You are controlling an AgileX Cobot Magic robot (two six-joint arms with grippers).
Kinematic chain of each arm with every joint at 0, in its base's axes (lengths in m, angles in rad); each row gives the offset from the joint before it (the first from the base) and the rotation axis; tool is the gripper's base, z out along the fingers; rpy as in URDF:
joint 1: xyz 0 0 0.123 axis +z
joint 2: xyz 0 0 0 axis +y
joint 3: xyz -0.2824 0 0.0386 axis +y
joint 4: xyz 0.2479 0 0.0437 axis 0.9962 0 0.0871
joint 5: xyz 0 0 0 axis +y
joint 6: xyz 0.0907 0 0.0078 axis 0.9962 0 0.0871
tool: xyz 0 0 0 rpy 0 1.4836 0
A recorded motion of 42 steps. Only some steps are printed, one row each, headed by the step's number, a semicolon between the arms.
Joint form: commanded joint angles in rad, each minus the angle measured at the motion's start. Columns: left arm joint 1, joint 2, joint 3, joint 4, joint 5, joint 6; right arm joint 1, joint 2, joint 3, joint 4, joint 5, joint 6.
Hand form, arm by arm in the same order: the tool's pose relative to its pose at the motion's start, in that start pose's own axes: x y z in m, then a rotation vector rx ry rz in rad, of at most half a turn. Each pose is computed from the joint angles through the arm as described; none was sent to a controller.
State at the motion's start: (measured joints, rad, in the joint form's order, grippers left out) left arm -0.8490 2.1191 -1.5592 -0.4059 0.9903 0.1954; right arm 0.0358 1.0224 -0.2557 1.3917 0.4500 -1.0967
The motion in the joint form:
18: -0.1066 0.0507 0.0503 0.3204 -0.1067 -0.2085; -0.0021 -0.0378 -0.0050 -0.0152 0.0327 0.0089
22: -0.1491 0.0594 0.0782 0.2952 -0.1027 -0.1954; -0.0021 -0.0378 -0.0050 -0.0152 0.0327 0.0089
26: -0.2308 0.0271 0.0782 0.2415 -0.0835 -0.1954; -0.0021 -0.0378 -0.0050 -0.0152 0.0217 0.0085
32: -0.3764 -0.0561 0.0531 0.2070 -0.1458 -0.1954; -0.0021 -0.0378 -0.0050 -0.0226 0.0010 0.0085
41: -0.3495 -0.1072 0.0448 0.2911 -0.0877 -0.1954; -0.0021 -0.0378 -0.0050 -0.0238 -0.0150 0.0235
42: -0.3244 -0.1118 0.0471 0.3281 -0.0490 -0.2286; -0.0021 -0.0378 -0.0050 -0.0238 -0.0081 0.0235
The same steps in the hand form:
18: 0.0107 -0.0074 0.0414 -0.2585 0.0393 0.0663; -0.0014 0.0056 -0.0056 -0.0348 -0.0169 -0.0223
22: 0.0216 -0.0218 0.0556 -0.2385 0.0884 0.0965; -0.0014 0.0056 -0.0056 -0.0348 -0.0169 -0.0223
26: 0.0303 -0.0613 0.0537 -0.1854 0.0933 0.1451; -0.0019 0.0048 -0.0056 -0.0251 -0.0221 -0.0225
32: 0.0392 -0.1340 0.0327 -0.1056 -0.0349 0.2893; -0.0025 0.0030 -0.0056 -0.0053 -0.0291 -0.0288
41: 0.0362 -0.1242 0.0066 -0.1704 -0.0469 0.3237; -0.0032 0.0017 -0.0056 0.0088 -0.0364 -0.0147
42: 0.0352 -0.1115 0.0020 -0.2103 -0.0224 0.2852; -0.0029 0.0022 -0.0056 0.0028 -0.0330 -0.0148

